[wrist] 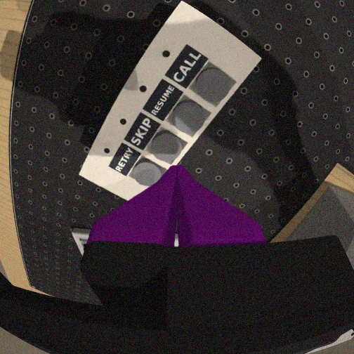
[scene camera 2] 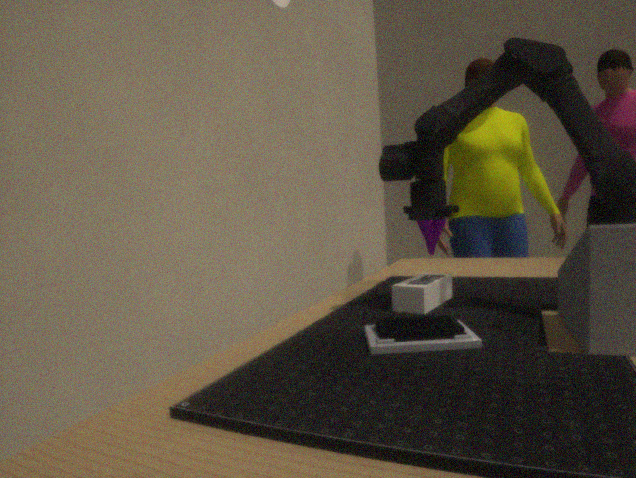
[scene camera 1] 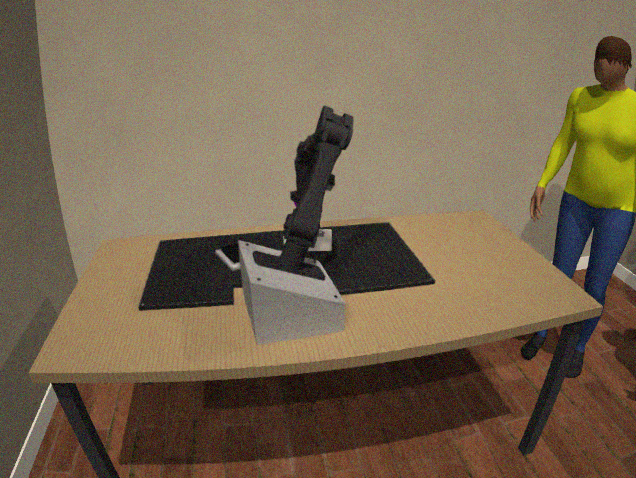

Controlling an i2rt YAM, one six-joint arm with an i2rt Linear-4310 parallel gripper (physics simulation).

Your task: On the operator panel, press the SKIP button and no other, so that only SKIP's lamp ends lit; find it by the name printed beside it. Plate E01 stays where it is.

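Pixels of known places: gripper, fingertip midpoint: (scene camera 2: 431, 254); arm's base, link origin: (scene camera 1: 288, 267).
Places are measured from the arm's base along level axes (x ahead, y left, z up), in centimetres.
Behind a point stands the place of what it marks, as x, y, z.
The operator panel (scene camera 1: 323, 239) @(31.5, -19.2, -7.8) (scene camera 2: 408, 300) @(38.7, -7.0, -9.7) (wrist: 150, 65) is a pale box on the black mat. In the wrist view its labels read RETRY, SKIP, RESUME and CALL, each beside a grey round button. The SKIP button (wrist: 166, 145) lies between the RETRY button (wrist: 147, 172) and the RESUME button (wrist: 190, 117). The small lamps by the labels look dark. My gripper (scene camera 2: 431, 252) @(34.6, -14.2, -1.6) (wrist: 176, 174) is shut and empty, its purple tips above the panel; in the wrist view they show just past the panel's edge, near RETRY and SKIP. No E01 print is readable.
A light frame (scene camera 1: 226, 261) @(31.5, 14.8, -11.3) (scene camera 2: 426, 347) @(33.5, 15.8, -11.6) (wrist: 78, 233) with a dark piece in it lies near the panel on the black mat (scene camera 1: 190, 287) @(18.4, 28.1, -12.2) (scene camera 2: 329, 390) @(43.5, 31.2, -12.2). The grey arm base (scene camera 1: 295, 313) @(-14.5, 1.8, -5.5) stands at the mat's front edge. A wall is behind the table (scene camera 1: 462, 308) @(-16.5, -47.4, -13.5). People stand beyond it.
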